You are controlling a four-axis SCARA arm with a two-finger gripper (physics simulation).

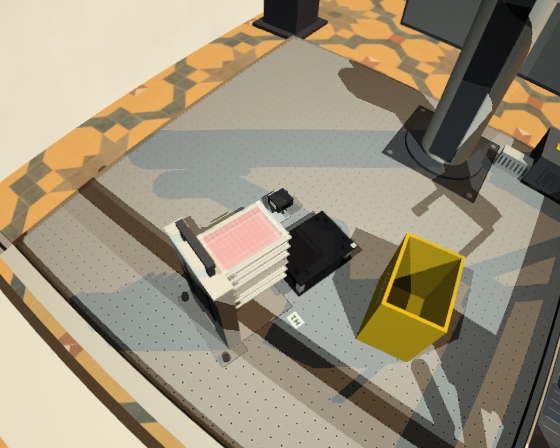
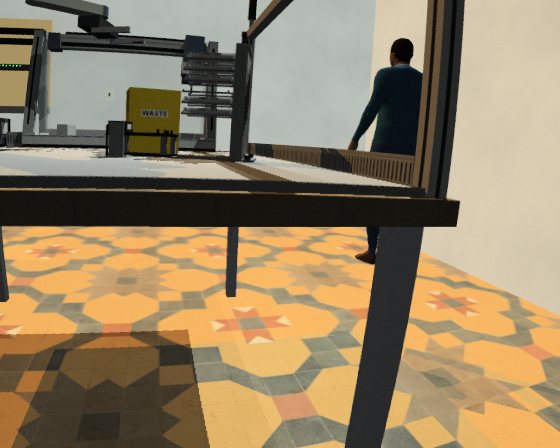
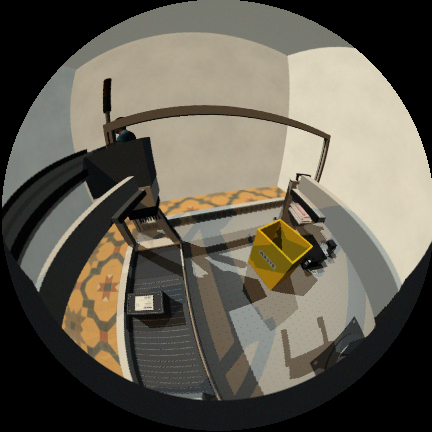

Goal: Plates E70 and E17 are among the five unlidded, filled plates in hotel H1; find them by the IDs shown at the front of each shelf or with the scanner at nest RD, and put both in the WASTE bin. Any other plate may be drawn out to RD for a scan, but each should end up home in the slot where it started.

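Places are measured from the arm's base along level axes (x ahead, y left, z up), in metres.
Where they show: gripper, fingertip midpoint: (image 2: 137, 35) (image 3: 217, 180); arm's base, link origin: (image 1: 442, 151).
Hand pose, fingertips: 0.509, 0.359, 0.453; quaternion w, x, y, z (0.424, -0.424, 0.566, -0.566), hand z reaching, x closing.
Things, the pixels of their centre, and the offset from my fingertips, as dx, dy, dz. "*": a spot on its surface instead. Level surfaces: height alone.
- Hotel H1, body centre: (image 1: 226, 272) (image 2: 223, 96) (image 3: 300, 204) +0.266, -0.550, -0.279
- black nest RD, body centre: (image 1: 311, 251) (image 2: 143, 142) (image 3: 308, 249) +0.066, -0.482, -0.405
- small black scanner, body centre: (image 1: 279, 207) (image 2: 119, 139) (image 3: 328, 247) +0.016, -0.608, -0.399
- yellow WASTE bin, body centre: (image 1: 407, 301) (image 2: 151, 121) (image 3: 276, 255) +0.079, -0.249, -0.341
- dark ribbed tray, surface height: dz -0.391
- labelled black box, surface spot: (image 3: 145, 303) * +0.018, +0.209, -0.320
Hotel H1 (image 1: 229, 311) (image 2: 240, 100) (image 3: 288, 197) holds a stack of plates (image 1: 245, 240) (image 2: 207, 85) (image 3: 300, 213); the top one has pink wells. Their IDs are not readable here. The black nest RD (image 1: 322, 247) stands in front of the hotel with no plate on it. The small black scanner (image 1: 280, 200) is beside it. The yellow WASTE bin (image 1: 425, 332) (image 2: 153, 102) (image 3: 270, 265) stands upright; no plate shows in the visible part of its inside. My gripper (image 3: 217, 180) is open and empty, high above the table and away from the hotel.
The arm's column (image 1: 462, 95) stands on a dark base plate at the back right. A dark ribbed tray (image 3: 162, 350) with a labelled black box (image 3: 145, 303) lies beside the table top. Frame posts (image 2: 437, 100) rise at the table's edge. A person (image 2: 400, 100) stands beyond the table.
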